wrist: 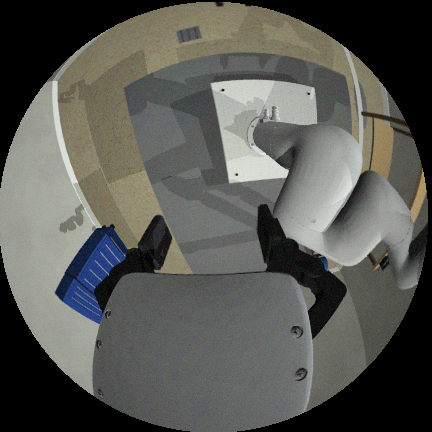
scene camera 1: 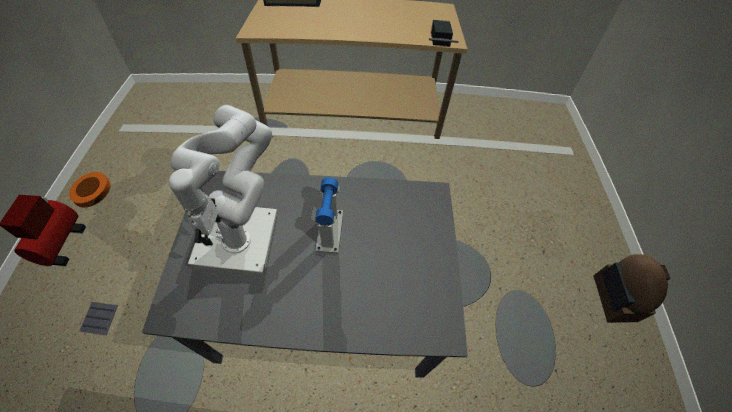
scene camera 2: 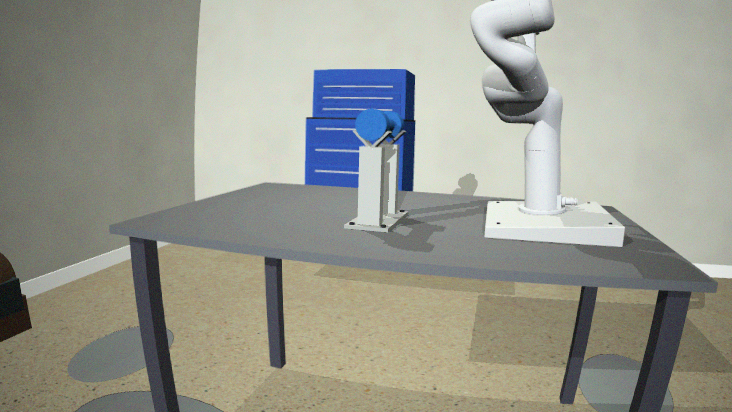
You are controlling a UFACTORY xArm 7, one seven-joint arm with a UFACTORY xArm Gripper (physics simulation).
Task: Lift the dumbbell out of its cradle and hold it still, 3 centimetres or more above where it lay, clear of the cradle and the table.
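Frame: origin at the arm's base, x ahead, y left, z up, level; metres.
Seen in the pictures: gripper, fingertip midpoint: (wrist: 209,222) (scene camera 1: 212,232); arm's base at its link origin: (wrist: 266,135) (scene camera 1: 236,240) (scene camera 2: 542,210).
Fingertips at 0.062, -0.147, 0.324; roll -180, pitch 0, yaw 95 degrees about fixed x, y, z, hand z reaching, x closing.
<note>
Offsets run from my fingertips to a thing's middle, as dx, dy, dz. Level surfaces: height alone.
The blue dumbbell {+0.326, +0.296, -0.132} (scene camera 1: 326,201) (scene camera 2: 370,124) lies level across the V-shaped supports of the pale cradle {+0.326, +0.296, -0.253} (scene camera 1: 326,237) (scene camera 2: 369,186), high above the grey table {dz -0.362} (scene camera 1: 399,286) (scene camera 2: 245,220). In the wrist view, a small blue part of the dumbbell (wrist: 325,263) shows behind the right finger's linkage. My gripper (scene camera 1: 204,239) (wrist: 209,222) is open and empty. In scene camera 1 it is on the far left side of the arm's base, well away from the dumbbell. In scene camera 2 the gripper does not show.
The arm's white base plate (scene camera 1: 258,245) (scene camera 2: 555,236) (wrist: 225,135) is on the table, left of the cradle in scene camera 1. The folded arm (scene camera 1: 240,191) (scene camera 2: 542,148) (wrist: 325,175) rises over it. A blue cabinet (scene camera 2: 330,153) (wrist: 95,270) and a wooden workbench (scene camera 1: 348,25) stand off the table.
</note>
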